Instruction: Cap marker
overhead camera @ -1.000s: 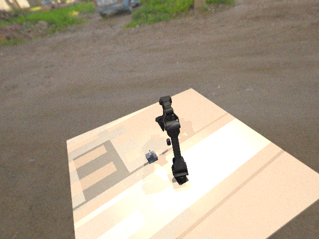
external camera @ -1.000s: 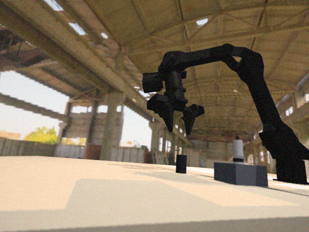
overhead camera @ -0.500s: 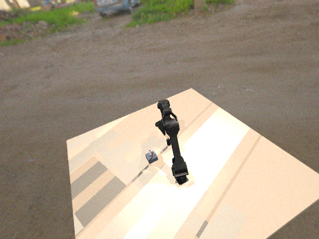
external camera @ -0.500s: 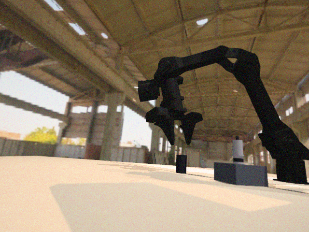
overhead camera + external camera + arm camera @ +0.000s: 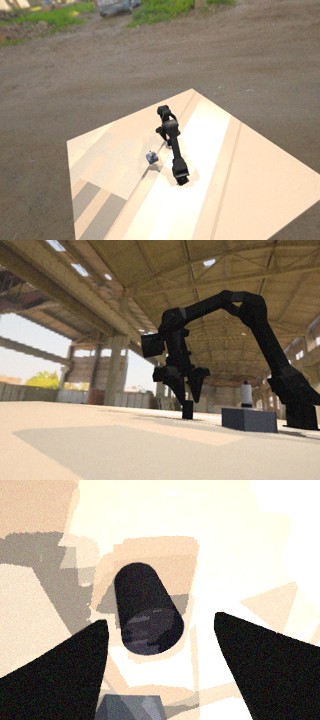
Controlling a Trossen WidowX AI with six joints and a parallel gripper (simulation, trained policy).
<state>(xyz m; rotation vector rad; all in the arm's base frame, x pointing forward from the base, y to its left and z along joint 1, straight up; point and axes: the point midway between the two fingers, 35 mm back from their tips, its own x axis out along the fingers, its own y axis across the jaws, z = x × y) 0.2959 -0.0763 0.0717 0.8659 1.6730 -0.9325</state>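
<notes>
My gripper tip is now 10 mm short of the dark cap and 10 mm above it. From my gripper tip the other things lie so: grey holder block: 160 mm to the left, 40 mm behind, 20 mm below.
</notes>
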